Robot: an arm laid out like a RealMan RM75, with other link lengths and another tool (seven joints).
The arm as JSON. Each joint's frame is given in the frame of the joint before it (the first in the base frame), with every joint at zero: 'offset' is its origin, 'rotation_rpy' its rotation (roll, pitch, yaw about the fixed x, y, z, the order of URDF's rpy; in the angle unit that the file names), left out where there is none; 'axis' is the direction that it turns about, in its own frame. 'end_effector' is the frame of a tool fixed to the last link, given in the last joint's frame.
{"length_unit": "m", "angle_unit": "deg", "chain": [
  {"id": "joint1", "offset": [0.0, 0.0, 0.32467], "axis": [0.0, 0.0, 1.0]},
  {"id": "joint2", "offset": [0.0, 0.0, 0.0], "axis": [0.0, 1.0, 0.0]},
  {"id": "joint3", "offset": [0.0, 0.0, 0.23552], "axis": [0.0, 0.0, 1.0]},
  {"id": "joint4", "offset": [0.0, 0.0, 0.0], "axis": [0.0, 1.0, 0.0]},
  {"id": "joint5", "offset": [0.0, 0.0, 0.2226], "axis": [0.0, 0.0, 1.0]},
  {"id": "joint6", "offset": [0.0, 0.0, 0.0], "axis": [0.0, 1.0, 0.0]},
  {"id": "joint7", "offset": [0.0, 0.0, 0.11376], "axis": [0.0, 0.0, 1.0]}
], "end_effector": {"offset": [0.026, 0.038, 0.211], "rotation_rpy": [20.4, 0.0, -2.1]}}
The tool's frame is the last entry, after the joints.
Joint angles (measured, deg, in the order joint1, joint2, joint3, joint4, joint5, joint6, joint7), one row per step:
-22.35, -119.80, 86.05, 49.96, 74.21, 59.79, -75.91
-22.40, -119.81, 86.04, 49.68, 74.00, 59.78, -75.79
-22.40, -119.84, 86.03, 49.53, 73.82, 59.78, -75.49
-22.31, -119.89, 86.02, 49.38, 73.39, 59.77, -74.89
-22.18, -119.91, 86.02, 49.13, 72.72, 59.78, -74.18
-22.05, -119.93, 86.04, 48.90, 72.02, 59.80, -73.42
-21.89, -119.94, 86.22, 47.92, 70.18, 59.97, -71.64
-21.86, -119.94, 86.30, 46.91, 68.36, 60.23, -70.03
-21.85, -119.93, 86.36, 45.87, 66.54, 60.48, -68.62
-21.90, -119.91, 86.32, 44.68, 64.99, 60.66, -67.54
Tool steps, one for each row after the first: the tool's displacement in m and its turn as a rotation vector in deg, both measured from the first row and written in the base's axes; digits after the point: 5 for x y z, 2 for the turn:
-0.00051, 0.00032, -0.00014, -0.01, -0.12, 0.17
-0.00065, 0.00042, -0.00016, 0.10, -0.16, 0.13
-0.00059, 0.00077, 0.00050, 0.42, -0.32, 0.02
-0.00077, 0.00140, 0.00172, 0.80, -0.60, 0.02
-0.00074, 0.00194, 0.00300, 1.20, -0.89, -0.04
-0.00135, 0.00247, 0.00487, 1.86, -1.65, -0.02
-0.00133, 0.00347, 0.00737, 2.49, -2.49, 0.04
-0.00162, 0.00495, 0.01016, 3.08, -3.40, 0.30
-0.00361, 0.00699, 0.01229, 3.52, -4.16, 0.91

